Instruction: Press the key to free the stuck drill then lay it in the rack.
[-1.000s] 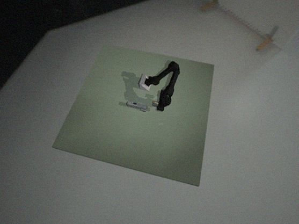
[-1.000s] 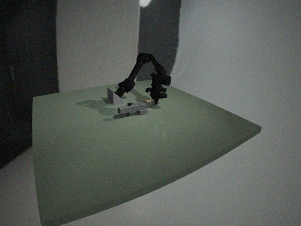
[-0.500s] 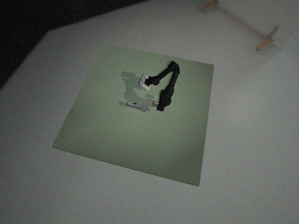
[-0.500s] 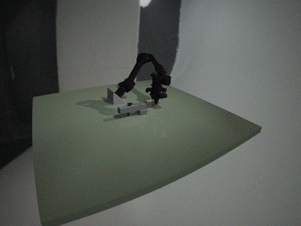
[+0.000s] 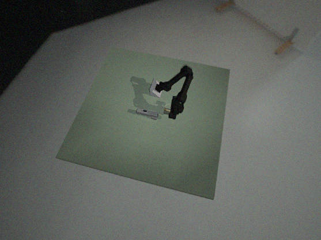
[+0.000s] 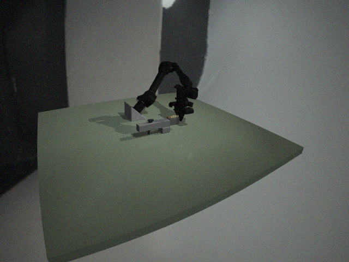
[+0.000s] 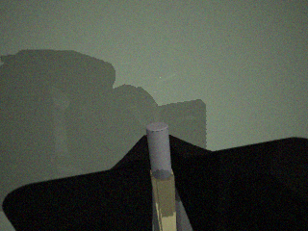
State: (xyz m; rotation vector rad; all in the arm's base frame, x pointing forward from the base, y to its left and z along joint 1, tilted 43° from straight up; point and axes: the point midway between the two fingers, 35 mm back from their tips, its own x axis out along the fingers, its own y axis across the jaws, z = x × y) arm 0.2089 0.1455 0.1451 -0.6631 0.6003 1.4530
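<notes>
Now: gripper tip 4 cm to the left of the drill and 3 cm below it. From my gripper tip the other things lie so: rack: 5 cm to the right, 1 cm above; grey block: 8 cm ahead, 22 cm to the right, 3 cm above; dark key: 8 cm ahead, 24 cm to the right, 4 cm above.
</notes>
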